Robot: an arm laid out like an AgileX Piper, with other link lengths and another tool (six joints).
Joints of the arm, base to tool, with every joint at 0 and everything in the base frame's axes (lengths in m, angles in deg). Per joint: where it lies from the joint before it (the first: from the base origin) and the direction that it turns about. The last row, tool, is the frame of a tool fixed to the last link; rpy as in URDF.
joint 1: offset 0 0 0.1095 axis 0 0 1
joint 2: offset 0 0 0 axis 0 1 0
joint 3: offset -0.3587 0 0.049 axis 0 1 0
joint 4: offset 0.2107 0 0.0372 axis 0.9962 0 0.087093
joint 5: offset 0 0 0 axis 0 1 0
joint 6: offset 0.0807 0 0.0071 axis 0.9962 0 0.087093
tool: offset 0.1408 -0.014 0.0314 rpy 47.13 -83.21 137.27
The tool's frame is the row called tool.
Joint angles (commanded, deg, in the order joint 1, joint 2, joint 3, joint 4, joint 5, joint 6), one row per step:
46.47 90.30 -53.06 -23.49 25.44 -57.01
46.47 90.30 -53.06 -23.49 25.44 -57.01
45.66 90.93 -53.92 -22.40 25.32 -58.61
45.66 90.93 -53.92 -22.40 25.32 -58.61
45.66 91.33 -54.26 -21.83 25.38 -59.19
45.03 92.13 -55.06 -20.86 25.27 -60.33
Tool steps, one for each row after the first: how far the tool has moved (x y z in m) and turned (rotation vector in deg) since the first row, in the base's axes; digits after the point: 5 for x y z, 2 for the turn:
0.00000 0.00000 0.00000 0.00 0.00 0.00
0.00558 0.00093 0.00034 0.09 -0.01 -0.05
0.00558 0.00093 0.00034 0.09 -0.01 -0.05
0.00625 0.00280 -0.00082 0.05 0.24 0.10
0.01136 0.00435 -0.00190 0.14 0.45 -0.07

